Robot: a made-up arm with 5 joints.
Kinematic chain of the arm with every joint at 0, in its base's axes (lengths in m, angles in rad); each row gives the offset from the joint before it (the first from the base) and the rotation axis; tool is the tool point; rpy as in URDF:
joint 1: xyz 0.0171 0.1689 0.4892 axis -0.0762 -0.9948 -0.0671
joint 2: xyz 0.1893 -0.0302 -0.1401 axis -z
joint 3: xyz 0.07 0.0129 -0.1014 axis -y
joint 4: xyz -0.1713 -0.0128 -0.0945 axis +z
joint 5: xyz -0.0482 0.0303 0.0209 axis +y
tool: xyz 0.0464 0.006 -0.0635 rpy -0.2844 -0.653 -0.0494
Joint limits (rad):
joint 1: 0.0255..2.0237
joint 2: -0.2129..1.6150
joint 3: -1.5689..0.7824
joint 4: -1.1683..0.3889
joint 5: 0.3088..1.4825
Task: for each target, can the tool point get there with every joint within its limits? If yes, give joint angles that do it. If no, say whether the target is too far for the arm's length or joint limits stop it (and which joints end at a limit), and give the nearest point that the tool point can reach.
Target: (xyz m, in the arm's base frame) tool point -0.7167 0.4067 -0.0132
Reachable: no: too far | nearest point -0.0097 0.2022 0.1767 | short by 0.760 m
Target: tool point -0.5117 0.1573 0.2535
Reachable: no: joint limits stop it (at a limit: joint 1, joint 5) | nearest point -0.0286 0.1444 0.2541 | short by 0.483 m
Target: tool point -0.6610 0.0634 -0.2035
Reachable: no: too far | nearest point 0.0032 0.1200 0.1189 | short by 0.740 m
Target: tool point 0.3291 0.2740 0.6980
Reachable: yes | joints 1.6510 1.0620 -0.3787 -0.9508 1.0310
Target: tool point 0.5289 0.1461 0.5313
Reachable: yes | joints 1.2638 0.6659 0.5064 -0.4606 0.7139
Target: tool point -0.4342 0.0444 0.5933
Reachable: no: joint limits stop it (at a limit: joint 1, joint 2, joint 3, joint 4, joint 5) | nearest point -0.0874 0.1344 0.5922 | short by 0.358 m
